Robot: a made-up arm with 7 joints. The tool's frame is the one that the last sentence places. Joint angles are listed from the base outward.
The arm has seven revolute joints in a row. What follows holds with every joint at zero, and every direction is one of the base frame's. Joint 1 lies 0.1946 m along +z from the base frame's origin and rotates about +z. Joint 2 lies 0.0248 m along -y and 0.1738 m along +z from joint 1 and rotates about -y. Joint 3 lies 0.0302 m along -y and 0.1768 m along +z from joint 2 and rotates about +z. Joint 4 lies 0.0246 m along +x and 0.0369 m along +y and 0.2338 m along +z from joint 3 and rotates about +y. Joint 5 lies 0.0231 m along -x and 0.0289 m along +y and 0.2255 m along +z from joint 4 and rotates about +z. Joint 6 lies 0.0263 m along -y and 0.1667 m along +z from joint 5 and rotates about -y. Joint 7 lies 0.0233 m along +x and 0.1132 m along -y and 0.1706 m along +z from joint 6 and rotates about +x. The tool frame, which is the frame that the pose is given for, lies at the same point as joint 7; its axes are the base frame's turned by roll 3.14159, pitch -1.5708 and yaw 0 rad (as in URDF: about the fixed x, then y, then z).
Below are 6 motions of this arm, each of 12 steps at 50 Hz.
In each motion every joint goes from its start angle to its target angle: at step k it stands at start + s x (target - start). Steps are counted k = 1, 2, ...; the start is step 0. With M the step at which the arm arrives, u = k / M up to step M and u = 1 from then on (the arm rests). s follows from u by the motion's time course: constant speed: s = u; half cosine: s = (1 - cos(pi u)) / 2; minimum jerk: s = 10 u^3 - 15 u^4 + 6 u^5.
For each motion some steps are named. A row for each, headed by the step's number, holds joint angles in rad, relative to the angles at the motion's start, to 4 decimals.
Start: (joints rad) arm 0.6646 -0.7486 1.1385 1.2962 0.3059 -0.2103 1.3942
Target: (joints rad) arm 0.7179 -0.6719 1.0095 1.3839 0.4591 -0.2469 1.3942
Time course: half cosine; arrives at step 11
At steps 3, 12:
3: 0.0092 0.0132 -0.0223 0.0151 0.0264 -0.0063 0.0000
12: 0.0533 0.0767 -0.1290 0.0877 0.1532 -0.0366 0.0000

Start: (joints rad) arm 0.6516 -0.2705 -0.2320 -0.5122 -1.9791 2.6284 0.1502
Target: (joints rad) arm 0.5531 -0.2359 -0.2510 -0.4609 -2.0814 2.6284 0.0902
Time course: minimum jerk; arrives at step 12
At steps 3, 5, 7, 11, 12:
3: -0.0102 0.0036 -0.0020 0.0053 -0.0106 0.0000 -0.0062
5: -0.0341 0.0120 -0.0066 0.0178 -0.0355 0.0000 -0.0208
7: -0.0644 0.0226 -0.0124 0.0335 -0.0668 0.0000 -0.0392
11: -0.0980 0.0344 -0.0189 0.0510 -0.1018 0.0000 -0.0597
12: -0.0985 0.0346 -0.0190 0.0513 -0.1023 0.0000 -0.0600

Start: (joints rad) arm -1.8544 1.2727 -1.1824 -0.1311 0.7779 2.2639 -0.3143
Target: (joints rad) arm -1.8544 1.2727 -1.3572 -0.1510 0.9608 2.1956 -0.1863
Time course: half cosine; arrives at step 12
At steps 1, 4, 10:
1: 0.0000 0.0000 -0.0030 -0.0003 0.0031 -0.0012 0.0022
4: 0.0000 0.0000 -0.0437 -0.0050 0.0457 -0.0171 0.0320
10: 0.0000 0.0000 -0.1631 -0.0186 0.1706 -0.0637 0.1194

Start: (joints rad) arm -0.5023 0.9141 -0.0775 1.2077 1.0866 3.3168 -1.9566
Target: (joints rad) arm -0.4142 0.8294 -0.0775 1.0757 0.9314 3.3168 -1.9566
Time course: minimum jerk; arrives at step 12
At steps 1, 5, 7, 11, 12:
1: 0.0004 -0.0004 0.0000 -0.0007 -0.0008 0.0000 0.0000
5: 0.0305 -0.0294 0.0000 -0.0458 -0.0538 0.0000 0.0000
7: 0.0576 -0.0553 0.0000 -0.0862 -0.1014 0.0000 0.0000
11: 0.0877 -0.0843 0.0000 -0.1313 -0.1544 0.0000 0.0000
12: 0.0881 -0.0847 0.0000 -0.1320 -0.1552 0.0000 0.0000

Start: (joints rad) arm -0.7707 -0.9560 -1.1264 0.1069 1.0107 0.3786 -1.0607
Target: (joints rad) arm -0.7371 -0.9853 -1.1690 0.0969 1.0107 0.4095 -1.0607
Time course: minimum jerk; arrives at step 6
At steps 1, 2, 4, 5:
1: 0.0012 -0.0010 -0.0015 -0.0004 0.0000 0.0011 0.0000
2: 0.0071 -0.0061 -0.0089 -0.0021 0.0000 0.0065 0.0000
4: 0.0265 -0.0232 -0.0337 -0.0079 0.0000 0.0244 0.0000
5: 0.0324 -0.0283 -0.0411 -0.0096 0.0000 0.0298 0.0000

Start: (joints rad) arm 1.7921 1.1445 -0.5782 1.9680 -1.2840 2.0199 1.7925
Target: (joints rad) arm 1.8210 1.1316 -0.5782 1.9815 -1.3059 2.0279 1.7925
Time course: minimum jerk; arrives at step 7
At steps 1, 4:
1: 0.0007 -0.0003 0.0000 0.0003 -0.0005 0.0002 0.0000
4: 0.0183 -0.0082 0.0000 0.0085 -0.0138 0.0051 0.0000

